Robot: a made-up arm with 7 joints. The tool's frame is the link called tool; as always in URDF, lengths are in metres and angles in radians.
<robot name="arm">
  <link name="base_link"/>
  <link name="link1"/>
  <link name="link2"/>
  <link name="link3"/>
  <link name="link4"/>
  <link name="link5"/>
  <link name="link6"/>
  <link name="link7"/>
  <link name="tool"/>
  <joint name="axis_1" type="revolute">
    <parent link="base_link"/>
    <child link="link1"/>
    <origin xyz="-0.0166 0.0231 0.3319"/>
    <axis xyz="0 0 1"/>
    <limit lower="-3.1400" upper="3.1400"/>
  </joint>
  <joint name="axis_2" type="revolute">
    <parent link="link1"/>
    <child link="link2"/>
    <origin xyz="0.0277 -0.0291 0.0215" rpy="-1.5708 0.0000 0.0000"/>
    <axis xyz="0 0 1"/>
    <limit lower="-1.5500" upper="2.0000"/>
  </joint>
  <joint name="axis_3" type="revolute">
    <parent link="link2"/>
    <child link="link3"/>
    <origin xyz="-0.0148 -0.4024 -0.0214" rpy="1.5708 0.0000 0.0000"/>
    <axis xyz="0 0 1"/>
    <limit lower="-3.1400" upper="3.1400"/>
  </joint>
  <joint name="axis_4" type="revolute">
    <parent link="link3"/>
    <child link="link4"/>
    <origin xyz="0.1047 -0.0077 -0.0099" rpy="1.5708 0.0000 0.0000"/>
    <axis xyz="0 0 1"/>
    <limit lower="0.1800" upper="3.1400"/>
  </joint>
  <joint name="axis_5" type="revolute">
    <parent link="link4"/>
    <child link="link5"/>
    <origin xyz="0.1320 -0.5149 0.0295" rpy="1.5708 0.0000 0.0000"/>
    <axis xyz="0 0 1"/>
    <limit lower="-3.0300" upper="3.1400"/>
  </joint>
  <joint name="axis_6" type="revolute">
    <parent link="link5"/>
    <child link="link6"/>
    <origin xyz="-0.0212 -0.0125 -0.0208" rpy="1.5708 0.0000 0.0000"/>
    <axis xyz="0 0 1"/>
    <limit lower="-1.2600" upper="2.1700"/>
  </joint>
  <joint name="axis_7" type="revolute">
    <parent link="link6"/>
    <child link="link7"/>
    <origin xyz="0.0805 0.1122 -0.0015" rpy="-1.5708 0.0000 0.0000"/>
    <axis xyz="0 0 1"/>
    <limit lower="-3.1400" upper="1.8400"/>
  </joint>
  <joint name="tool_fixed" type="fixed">
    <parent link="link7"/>
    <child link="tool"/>
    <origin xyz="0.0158 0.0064 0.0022" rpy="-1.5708 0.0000 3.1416"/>
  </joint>
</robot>
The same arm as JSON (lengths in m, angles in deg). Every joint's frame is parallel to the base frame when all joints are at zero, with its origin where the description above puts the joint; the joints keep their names.
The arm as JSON. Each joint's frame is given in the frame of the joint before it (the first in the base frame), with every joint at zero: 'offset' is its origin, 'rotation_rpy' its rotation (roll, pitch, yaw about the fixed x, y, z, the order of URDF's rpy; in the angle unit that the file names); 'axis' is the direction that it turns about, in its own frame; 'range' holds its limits. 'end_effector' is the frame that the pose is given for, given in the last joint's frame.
{"length_unit": "m", "angle_unit": "deg", "chain": [{"id": "axis_1", "offset": [-0.0166, 0.0231, 0.3319], "rotation_rpy": [0.0, 0.0, 0.0], "axis": [0.0, 0.0, 1.0], "range": [-179.91, 179.91]}, {"id": "axis_2", "offset": [0.0277, -0.0291, 0.0215], "rotation_rpy": [0.0, 0.0, 0.0], "axis": [0.0, 1.0, 0.0], "range": [-88.81, 114.59]}, {"id": "axis_3", "offset": [-0.0148, -0.0214, 0.4024], "rotation_rpy": [0.0, 0.0, 0.0], "axis": [0.0, 0.0, 1.0], "range": [-179.91, 179.91]}, {"id": "axis_4", "offset": [0.1047, -0.0077, -0.0099], "rotation_rpy": [0.0, 0.0, 0.0], "axis": [0.0, -1.0, 0.0], "range": [10.31, 179.91]}, {"id": "axis_5", "offset": [0.132, -0.0295, -0.5149], "rotation_rpy": [0.0, 0.0, 0.0], "axis": [0.0, 0.0, -1.0], "range": [-173.61, 179.91]}, {"id": "axis_6", "offset": [-0.0212, 0.0125, 0.0208], "rotation_rpy": [0.0, 0.0, 0.0], "axis": [0.0, 1.0, 0.0], "range": [-72.19, 124.33]}, {"id": "axis_7", "offset": [0.0805, -0.0015, -0.1122], "rotation_rpy": [0.0, 0.0, 0.0], "axis": [0.0, 0.0, -1.0], "range": [-179.91, 105.42]}], "end_effector": {"offset": [0.0158, -0.0064, -0.0022], "rotation_rpy": [90.0, 0.0, 180.0]}}
